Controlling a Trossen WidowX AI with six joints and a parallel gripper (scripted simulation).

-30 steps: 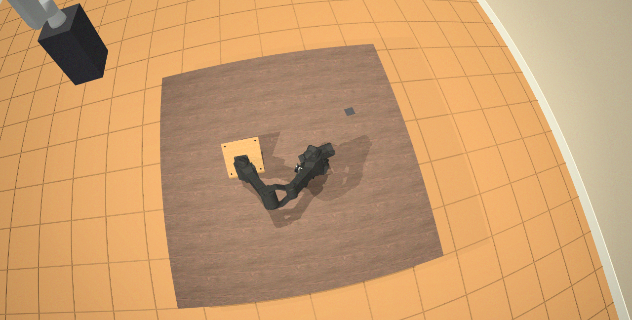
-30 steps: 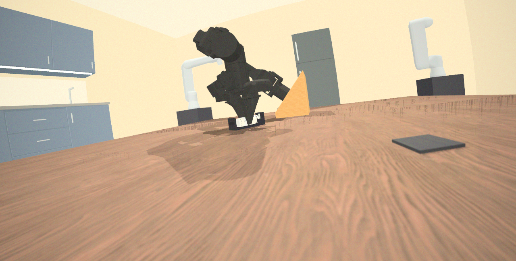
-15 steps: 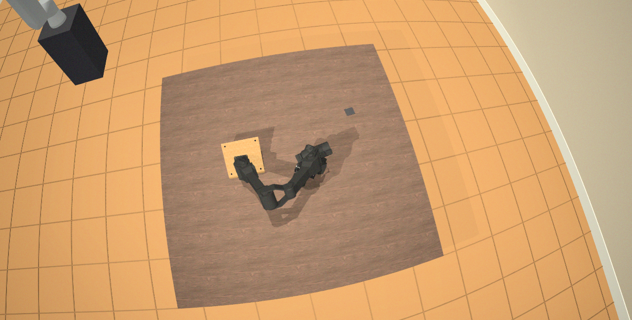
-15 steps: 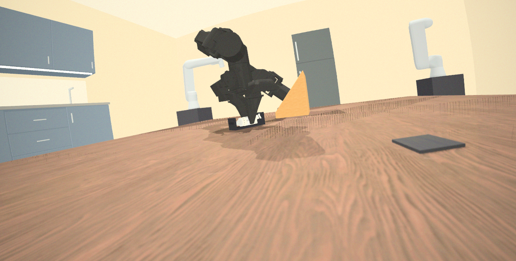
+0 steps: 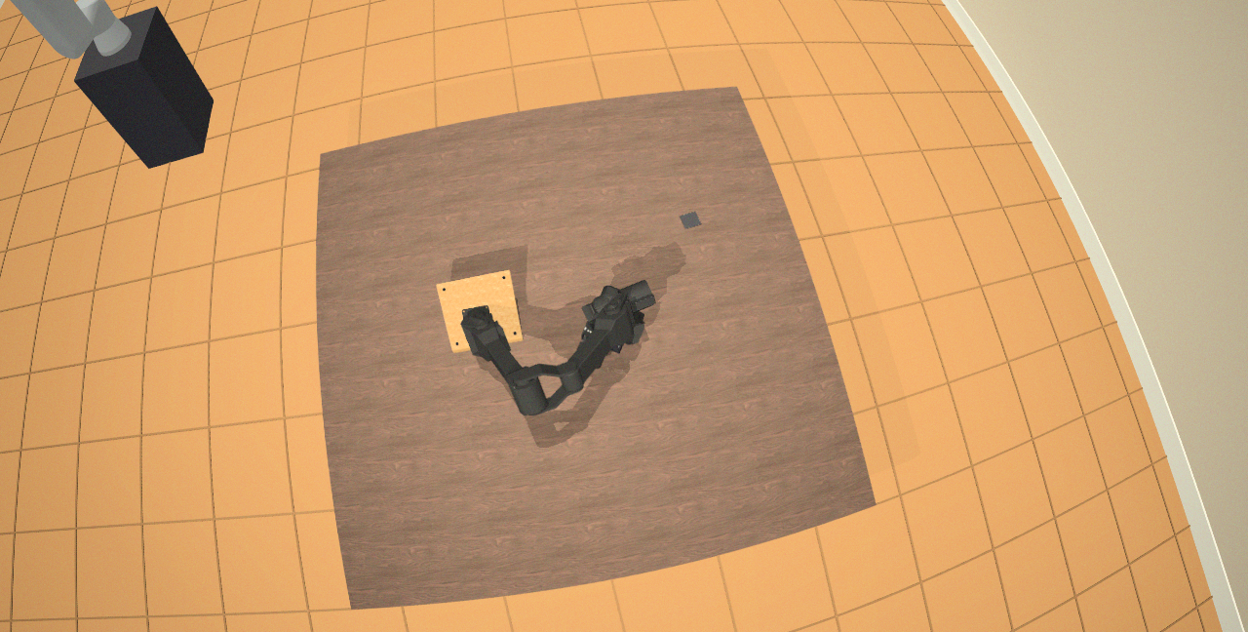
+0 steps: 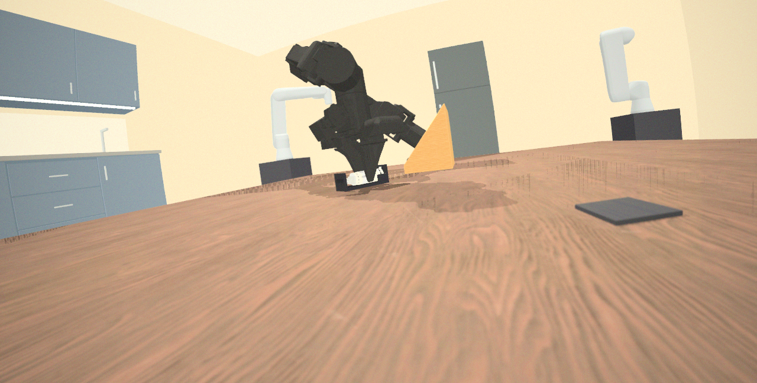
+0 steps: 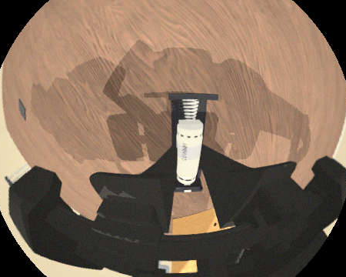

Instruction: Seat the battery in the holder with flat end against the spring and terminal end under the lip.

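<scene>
Right now my gripper tip is 10 mm below the battery. Also, from my gripper tip: dark flat square (290 mm ahead, 270 mm to the left, 10 mm below).
</scene>
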